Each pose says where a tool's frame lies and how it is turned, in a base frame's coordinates. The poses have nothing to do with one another.
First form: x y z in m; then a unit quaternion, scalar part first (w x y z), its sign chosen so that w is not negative.
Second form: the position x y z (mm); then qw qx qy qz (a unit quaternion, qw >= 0). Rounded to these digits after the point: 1 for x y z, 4 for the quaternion.
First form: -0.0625 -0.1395 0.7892 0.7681 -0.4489 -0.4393 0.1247
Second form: -62.5 -139.5 789.2 0.7681 -0.4489 -0.4393 0.1247
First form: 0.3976 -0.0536 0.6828 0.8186 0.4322 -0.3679 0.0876
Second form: 397.6 -53.6 682.8 0.8186 0.4322 -0.3679 0.0876
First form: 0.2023 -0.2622 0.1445 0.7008 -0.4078 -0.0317 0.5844
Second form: 202.3 -262.2 144.5 0.7008 -0.4078 -0.0317 0.5844
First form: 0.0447 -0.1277 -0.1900 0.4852 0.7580 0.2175 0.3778
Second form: 44.7 -127.7 -190.0 0.4852 0.7580 0.2175 0.3778
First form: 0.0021 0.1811 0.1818 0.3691 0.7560 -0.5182 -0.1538
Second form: 2.1 181.1 181.8 0.3691 0.7560 -0.5182 -0.1538
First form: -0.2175 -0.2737 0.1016 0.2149 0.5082 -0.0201 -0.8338
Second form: -217.5 -273.7 101.6 0.2149 0.5082 -0.0201 -0.8338
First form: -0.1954 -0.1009 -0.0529 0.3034 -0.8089 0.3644 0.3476
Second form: -195.4 -100.9 -52.9 0.3034 -0.8089 0.3644 0.3476
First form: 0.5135 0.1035 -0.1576 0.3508 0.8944 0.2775 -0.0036
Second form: 513.5 103.5 -157.6 0.3508 0.8944 0.2775 -0.0036
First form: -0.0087 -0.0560 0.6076 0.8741 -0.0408 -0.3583 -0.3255
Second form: -8.7 -56.0 607.6 0.8741 -0.0408 -0.3583 -0.3255
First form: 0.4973 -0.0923 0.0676 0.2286 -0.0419 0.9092 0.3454
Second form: 497.3 -92.3 67.6 0.2286 -0.0419 0.9092 0.3454
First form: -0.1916 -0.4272 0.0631 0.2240 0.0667 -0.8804 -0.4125
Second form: -191.6 -427.2 63.1 0.2240 0.0667 -0.8804 -0.4125
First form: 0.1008 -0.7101 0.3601 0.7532 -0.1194 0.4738 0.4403
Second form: 100.8 -710.1 360.1 0.7532 -0.1194 0.4738 0.4403
